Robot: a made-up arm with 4 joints.
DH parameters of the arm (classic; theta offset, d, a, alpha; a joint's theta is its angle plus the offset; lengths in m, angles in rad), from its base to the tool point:
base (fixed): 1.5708 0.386 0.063 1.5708
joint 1: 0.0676 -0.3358 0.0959 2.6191
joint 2: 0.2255 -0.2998 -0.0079 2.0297
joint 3: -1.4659 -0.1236 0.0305 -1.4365
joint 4: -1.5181 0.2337 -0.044 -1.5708
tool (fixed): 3.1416 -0.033 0 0
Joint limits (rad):
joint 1: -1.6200..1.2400
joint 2: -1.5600..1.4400
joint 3: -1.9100..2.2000
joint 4: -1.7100..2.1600
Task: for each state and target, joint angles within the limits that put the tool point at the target. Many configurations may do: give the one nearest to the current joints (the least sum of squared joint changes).
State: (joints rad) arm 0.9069 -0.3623 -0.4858 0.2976
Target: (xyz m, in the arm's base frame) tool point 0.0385 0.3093 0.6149
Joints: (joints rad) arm 0.4206 -0.5372 -0.7783 0.1543
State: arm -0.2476 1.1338 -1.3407 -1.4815
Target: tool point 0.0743 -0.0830 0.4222
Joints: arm 0.2471 1.4400 -0.7611 -0.8917
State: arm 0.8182 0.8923 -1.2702 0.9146
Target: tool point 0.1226 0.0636 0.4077
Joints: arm 0.7532 0.8603 -1.0085 0.5973
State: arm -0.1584 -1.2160 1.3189 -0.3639
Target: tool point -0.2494 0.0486 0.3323
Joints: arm -0.5385 -0.7678 1.9823 -0.2692
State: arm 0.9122 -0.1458 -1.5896 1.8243
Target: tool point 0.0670 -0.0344 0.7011
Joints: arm 1.1785 -0.8578 -1.1067 1.7340
